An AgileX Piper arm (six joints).
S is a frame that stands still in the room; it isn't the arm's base.
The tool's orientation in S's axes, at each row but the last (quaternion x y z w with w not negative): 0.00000, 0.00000, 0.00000, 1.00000; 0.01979, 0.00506, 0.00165, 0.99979; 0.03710, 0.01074, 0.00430, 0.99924; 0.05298, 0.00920, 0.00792, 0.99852; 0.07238, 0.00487, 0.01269, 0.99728
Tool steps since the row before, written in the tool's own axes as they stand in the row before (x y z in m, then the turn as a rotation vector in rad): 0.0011, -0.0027, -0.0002, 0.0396, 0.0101, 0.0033; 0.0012, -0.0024, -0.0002, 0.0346, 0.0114, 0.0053; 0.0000, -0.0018, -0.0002, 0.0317, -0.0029, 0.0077; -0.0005, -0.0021, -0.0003, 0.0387, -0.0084, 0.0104; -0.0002, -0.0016, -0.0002, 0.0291, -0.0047, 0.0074
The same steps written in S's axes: 0.0011, -0.0027, -0.0002, 0.0396, 0.0101, 0.0033; 0.0012, -0.0024, -0.0003, 0.0346, 0.0113, 0.0054; 0.0000, -0.0018, -0.0003, 0.0319, -0.0032, 0.0068; -0.0005, -0.0021, -0.0005, 0.0390, -0.0088, 0.0088; -0.0002, -0.0016, -0.0004, 0.0293, -0.0050, 0.0064
